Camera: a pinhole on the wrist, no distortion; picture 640 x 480 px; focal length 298.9 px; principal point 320.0 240.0 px. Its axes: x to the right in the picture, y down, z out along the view. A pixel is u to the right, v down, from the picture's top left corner.
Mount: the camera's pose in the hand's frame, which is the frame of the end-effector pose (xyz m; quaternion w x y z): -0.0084 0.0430 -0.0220 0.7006 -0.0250 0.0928 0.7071
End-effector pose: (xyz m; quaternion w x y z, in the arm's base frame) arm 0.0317 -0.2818 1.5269 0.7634 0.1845 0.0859 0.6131
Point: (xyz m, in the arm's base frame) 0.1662 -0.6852 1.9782
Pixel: 232.3 452.8
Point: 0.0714 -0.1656 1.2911
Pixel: behind the camera
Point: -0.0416 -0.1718 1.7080
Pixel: 471.7 62.3
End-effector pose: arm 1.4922 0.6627 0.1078 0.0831 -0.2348 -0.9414 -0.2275
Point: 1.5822 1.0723 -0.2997
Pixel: 354.5 274.1
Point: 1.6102 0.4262 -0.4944
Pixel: outside the picture
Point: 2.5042 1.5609 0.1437
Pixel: outside the picture
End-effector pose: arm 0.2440 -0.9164 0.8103 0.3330 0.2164 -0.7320 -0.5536
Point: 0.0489 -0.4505 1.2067
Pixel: 567.3 314.7
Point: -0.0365 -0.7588 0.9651
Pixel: 393.0 149.9
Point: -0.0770 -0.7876 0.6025
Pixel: 73.4 194.7
